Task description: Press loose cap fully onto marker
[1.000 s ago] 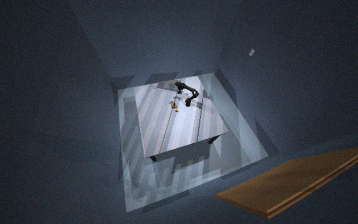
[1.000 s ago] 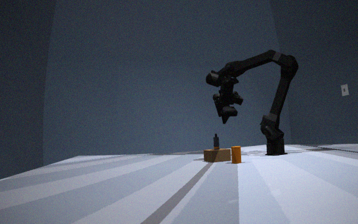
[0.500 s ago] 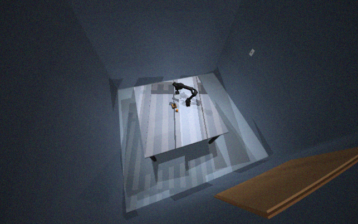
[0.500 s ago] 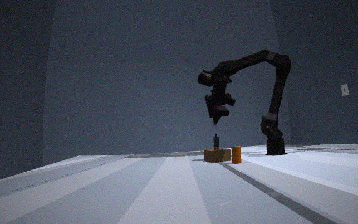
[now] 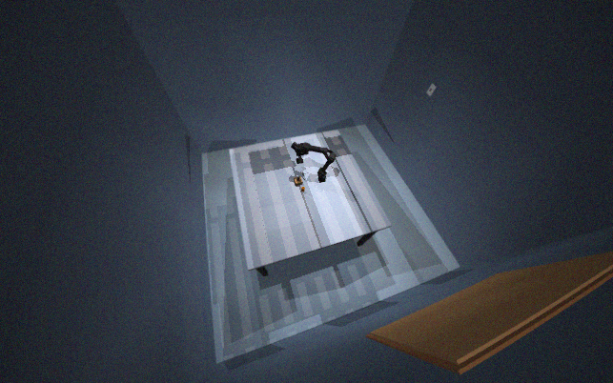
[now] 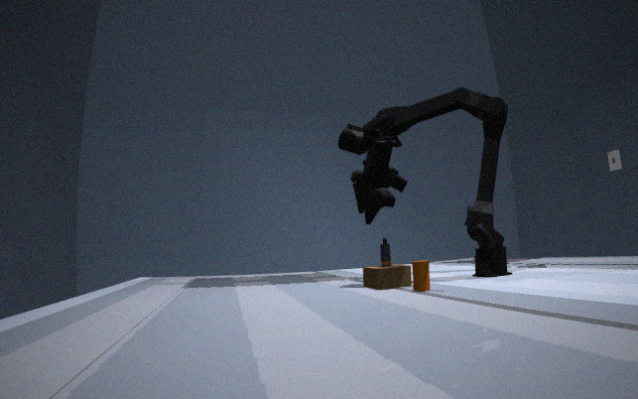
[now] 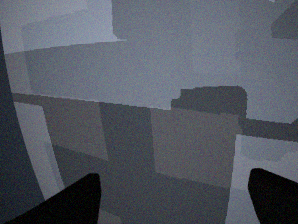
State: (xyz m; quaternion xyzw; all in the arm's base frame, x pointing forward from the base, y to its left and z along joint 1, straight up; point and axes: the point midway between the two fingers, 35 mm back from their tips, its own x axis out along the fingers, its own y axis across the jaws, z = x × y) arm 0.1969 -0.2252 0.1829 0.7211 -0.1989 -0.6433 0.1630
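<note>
Right now my gripper tip is 320 mm to the right of the orange cap, 130 mm above it and 20 mm short of it. Round my gripper tip: holder block (210 mm to the left, 130 mm below, 40 mm ahead).
</note>
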